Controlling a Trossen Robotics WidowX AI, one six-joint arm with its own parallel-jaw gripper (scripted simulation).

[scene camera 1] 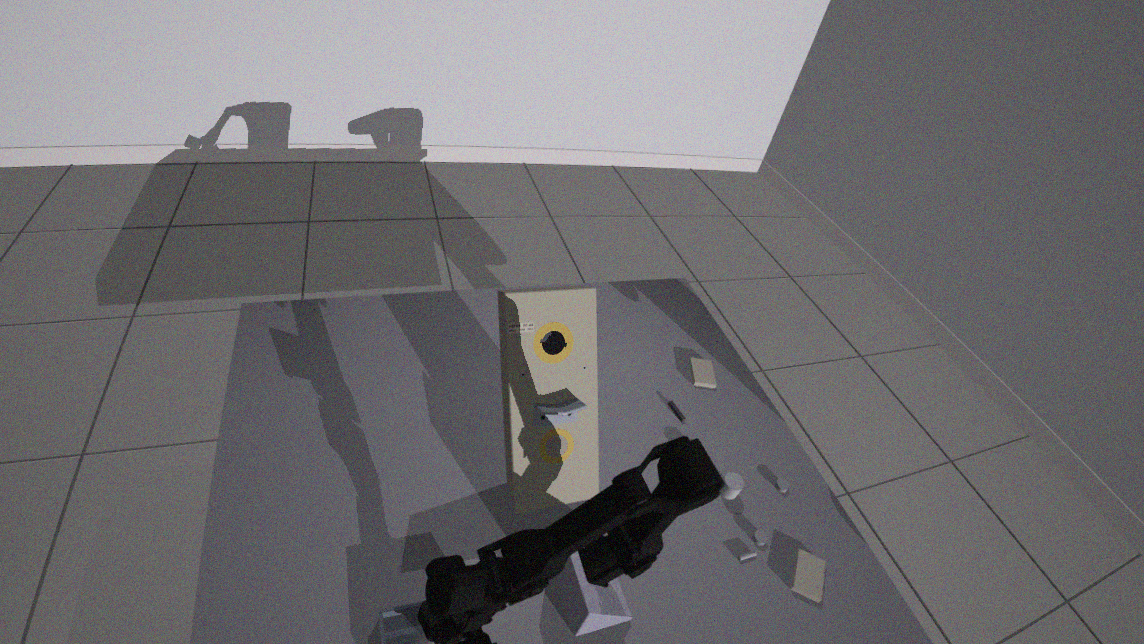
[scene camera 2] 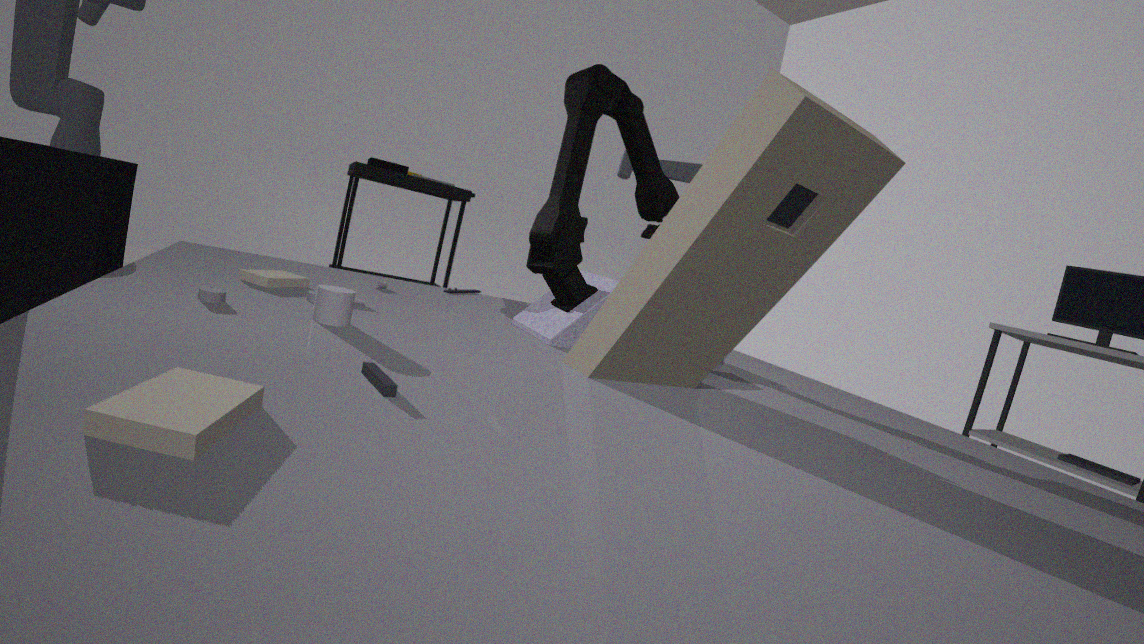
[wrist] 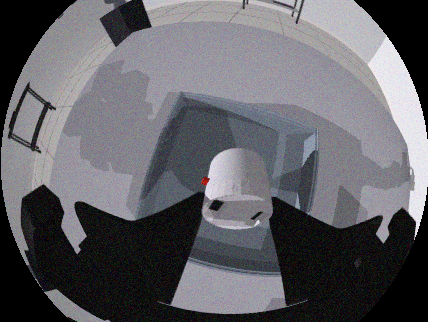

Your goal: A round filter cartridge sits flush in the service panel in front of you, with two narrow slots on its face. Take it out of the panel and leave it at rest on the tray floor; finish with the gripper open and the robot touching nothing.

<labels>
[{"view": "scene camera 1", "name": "beige service panel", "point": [548, 336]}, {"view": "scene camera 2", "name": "beige service panel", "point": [791, 174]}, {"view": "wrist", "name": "my gripper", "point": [237, 201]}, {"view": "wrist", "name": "white round filter cartridge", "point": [237, 196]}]
</labels>
